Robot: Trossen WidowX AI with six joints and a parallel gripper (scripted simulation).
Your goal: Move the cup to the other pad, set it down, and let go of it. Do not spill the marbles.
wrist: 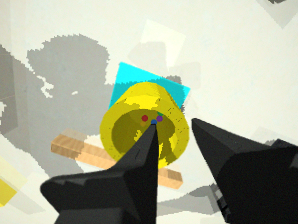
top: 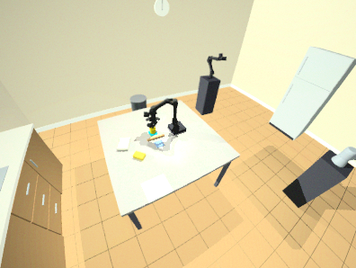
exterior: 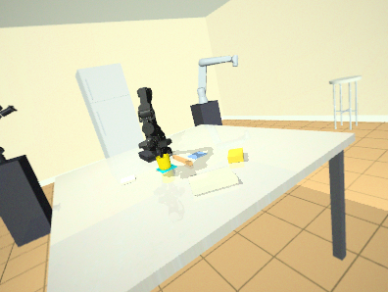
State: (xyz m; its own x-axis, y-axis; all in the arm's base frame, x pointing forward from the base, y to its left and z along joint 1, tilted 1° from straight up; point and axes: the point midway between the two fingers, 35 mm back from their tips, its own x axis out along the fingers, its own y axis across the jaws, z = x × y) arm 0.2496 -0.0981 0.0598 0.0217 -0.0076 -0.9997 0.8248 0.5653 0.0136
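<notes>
Now: the yellow cup 3 cm below my gripper tip, 2 cm ahead of it and 1 cm to the left of it. From my gripper tip the other things lie so: orange marble: 5 cm below, 3 cm to the left, 2 cm ahead; then wooden stick: 12 cm to the left, 6 cm below, 2 cm ahead; then cyan pad: 7 cm below, 2 cm to the left, 2 cm ahead.
</notes>
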